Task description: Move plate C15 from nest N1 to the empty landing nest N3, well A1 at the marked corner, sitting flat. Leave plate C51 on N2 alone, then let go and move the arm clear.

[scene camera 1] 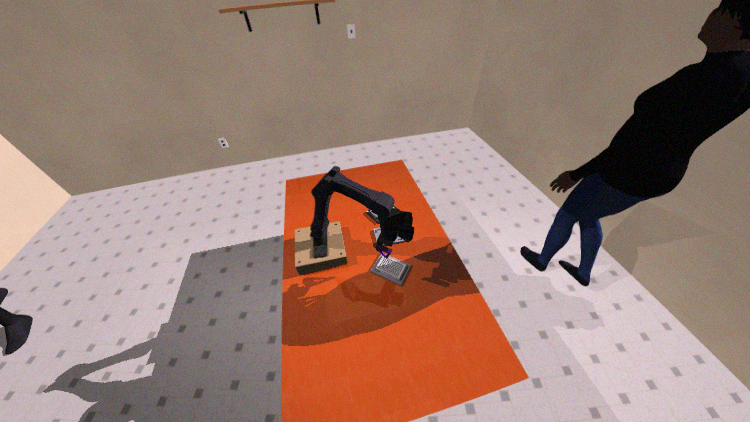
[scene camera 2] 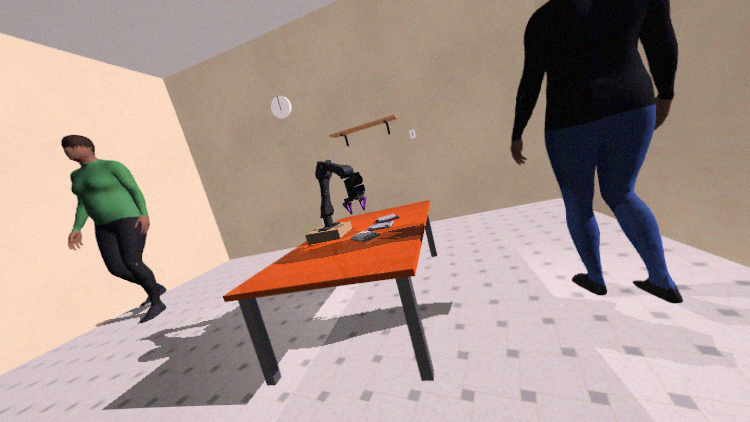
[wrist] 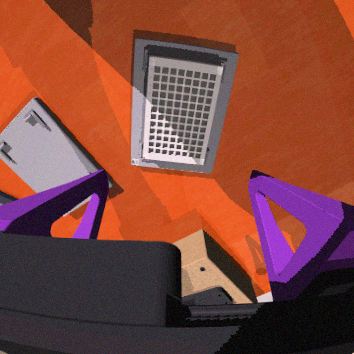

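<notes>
A white well plate [scene camera 1: 393, 266] [scene camera 2: 365, 235] [wrist: 180, 110] sits in a grey nest [wrist: 224, 100] nearest scene camera 1. An empty grey nest [scene camera 1: 377, 236] [scene camera 2: 381, 225] [wrist: 45, 150] with corner brackets is beside it, partly hidden by the arm in scene camera 1 and by a finger in the wrist view. Another plate [scene camera 1: 372, 214] [scene camera 2: 387, 217] sits in the far nest, partly hidden in scene camera 1. No plate or nest label is readable. My gripper [scene camera 1: 386, 252] [scene camera 2: 356, 209] [wrist: 178, 177] is open and empty, above the table; in the wrist view the near plate lies beyond the fingertips.
The arm's wooden base block [scene camera 1: 335, 251] [scene camera 2: 325, 234] [wrist: 200, 272] stands on the orange table [scene camera 1: 393, 362] [scene camera 2: 325, 270], beside the row of nests. A person in black [scene camera 1: 666, 115] [scene camera 2: 597, 68] stands off one side of the table, and one in green [scene camera 2: 107, 191] off the other.
</notes>
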